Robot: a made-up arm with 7 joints.
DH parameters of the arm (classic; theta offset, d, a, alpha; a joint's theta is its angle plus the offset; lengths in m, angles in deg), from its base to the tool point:
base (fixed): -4.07 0 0 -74.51
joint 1: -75.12 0.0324 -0.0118 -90
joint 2: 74 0 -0.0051 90
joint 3: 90 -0.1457 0.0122 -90
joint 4: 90 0.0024 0.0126 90
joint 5: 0 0.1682 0 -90
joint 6: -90 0 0.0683 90
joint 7: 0 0 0 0
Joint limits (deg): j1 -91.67..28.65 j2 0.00..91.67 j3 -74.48..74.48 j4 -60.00..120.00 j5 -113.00..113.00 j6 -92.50..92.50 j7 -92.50..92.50
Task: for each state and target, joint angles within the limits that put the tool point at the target. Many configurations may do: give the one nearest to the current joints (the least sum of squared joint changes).
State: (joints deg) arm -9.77 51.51 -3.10 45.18 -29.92 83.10 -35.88
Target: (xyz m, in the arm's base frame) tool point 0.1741 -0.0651 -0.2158
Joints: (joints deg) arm -26.27 6.81 -23.15 9.89 -46.81 89.15 -35.88
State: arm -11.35 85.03 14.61 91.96 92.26 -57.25 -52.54
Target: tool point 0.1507 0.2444 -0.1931
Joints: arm -32.91 55.94 14.71 80.43 86.01 -91.36 -52.54
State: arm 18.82 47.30 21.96 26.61 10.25 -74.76 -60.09
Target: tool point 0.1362 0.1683 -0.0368
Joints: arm 14.38 53.31 34.26 -4.16 4.65 -88.53 -60.09
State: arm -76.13 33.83 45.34 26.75 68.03 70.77 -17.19
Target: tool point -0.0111 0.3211 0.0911
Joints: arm -80.75 71.82 74.48 15.00 74.90 70.49 -17.19
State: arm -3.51 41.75 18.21 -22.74 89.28 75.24 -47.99
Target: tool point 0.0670 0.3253 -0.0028
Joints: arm 4.62 50.87 51.67 12.23 79.06 67.67 -47.99
